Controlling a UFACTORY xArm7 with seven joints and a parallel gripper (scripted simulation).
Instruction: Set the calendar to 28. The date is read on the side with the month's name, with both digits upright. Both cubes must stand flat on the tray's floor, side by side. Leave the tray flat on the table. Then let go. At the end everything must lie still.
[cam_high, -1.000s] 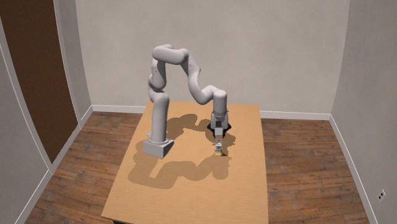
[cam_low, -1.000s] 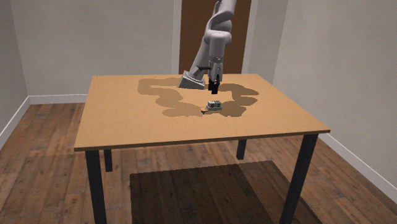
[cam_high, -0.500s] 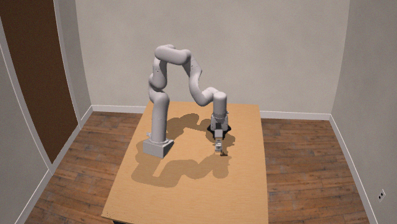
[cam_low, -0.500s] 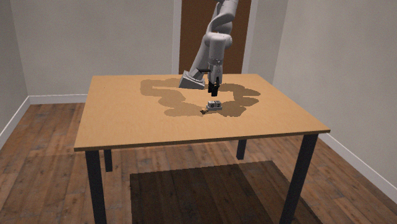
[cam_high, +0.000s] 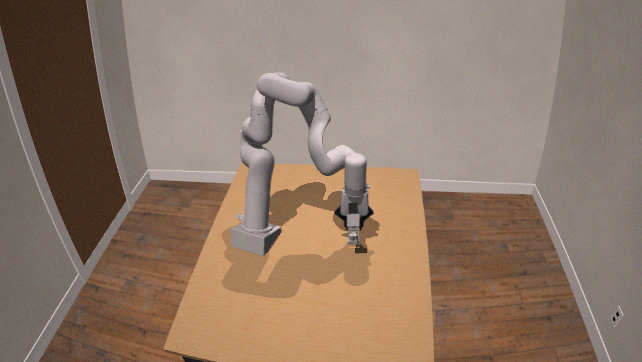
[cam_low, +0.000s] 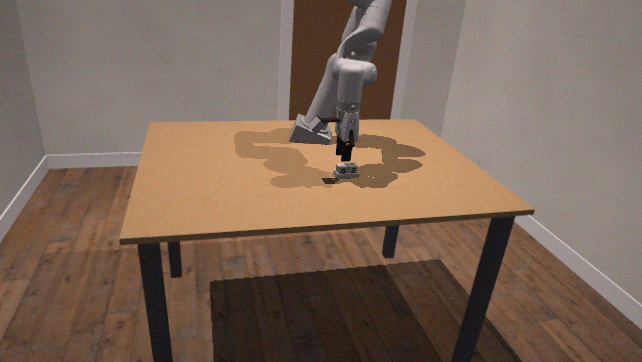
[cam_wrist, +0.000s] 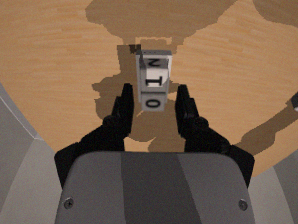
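Now: hand 2 cm to the right of the grey calendar tray and 8 cm above it.
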